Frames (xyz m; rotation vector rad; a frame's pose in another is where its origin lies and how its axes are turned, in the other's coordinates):
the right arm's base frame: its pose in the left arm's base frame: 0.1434 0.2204 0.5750 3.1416 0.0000 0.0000
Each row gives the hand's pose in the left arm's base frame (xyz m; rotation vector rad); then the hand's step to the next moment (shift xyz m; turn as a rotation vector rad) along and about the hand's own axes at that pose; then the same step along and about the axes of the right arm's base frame.
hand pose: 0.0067 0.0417 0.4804 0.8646 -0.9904 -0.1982
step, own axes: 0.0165 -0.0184 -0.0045 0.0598 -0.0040 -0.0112
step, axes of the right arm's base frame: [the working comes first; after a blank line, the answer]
step, axes of the left arm's base frame: 0.0170 -0.0182 -0.0036 0.0434 -0.0272 0.0331

0.0170 0.0182 0.0036 0.0434 0.0272 -0.0331
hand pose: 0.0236 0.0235 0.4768 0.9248 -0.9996 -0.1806
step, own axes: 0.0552 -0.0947 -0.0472 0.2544 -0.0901 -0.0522
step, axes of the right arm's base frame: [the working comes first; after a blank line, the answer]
step, axes of the left arm's base frame: 0.0931 -0.0602 -0.0442 0.2074 -0.1586 0.0861

0.0931 0.0602 0.0442 0.2074 0.1586 -0.0861
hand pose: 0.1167 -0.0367 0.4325 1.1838 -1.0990 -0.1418
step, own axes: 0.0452 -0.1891 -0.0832 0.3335 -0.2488 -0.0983
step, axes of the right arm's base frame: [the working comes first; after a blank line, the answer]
step, axes of the left arm's base frame: 0.1667 -0.0536 -0.1185 0.3506 -0.2444 0.0107

0.1667 0.0536 0.1185 0.3506 0.2444 -0.0107
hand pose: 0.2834 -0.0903 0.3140 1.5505 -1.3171 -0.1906
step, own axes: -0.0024 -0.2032 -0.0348 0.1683 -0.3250 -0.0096
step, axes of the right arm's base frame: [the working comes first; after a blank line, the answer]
step, axes of the left arm's base frame: 0.1504 -0.0080 -0.1408 0.2752 -0.1767 -0.1645

0.1504 0.0080 0.1408 0.2752 0.1767 0.1645
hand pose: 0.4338 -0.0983 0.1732 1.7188 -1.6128 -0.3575
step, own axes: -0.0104 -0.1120 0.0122 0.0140 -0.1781 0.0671
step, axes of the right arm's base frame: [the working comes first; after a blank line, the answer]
step, axes of the left arm's base frame: 0.0730 -0.0012 -0.0864 0.0903 -0.0461 -0.1617

0.0730 0.0012 0.0864 0.0903 0.0461 0.1617
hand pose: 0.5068 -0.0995 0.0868 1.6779 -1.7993 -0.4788
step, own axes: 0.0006 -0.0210 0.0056 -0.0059 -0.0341 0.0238
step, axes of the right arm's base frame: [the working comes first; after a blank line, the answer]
step, axes of the left arm's base frame: 0.0122 -0.0041 -0.0176 0.0101 -0.0020 -0.0407

0.0122 0.0041 0.0176 0.0101 0.0020 0.0407
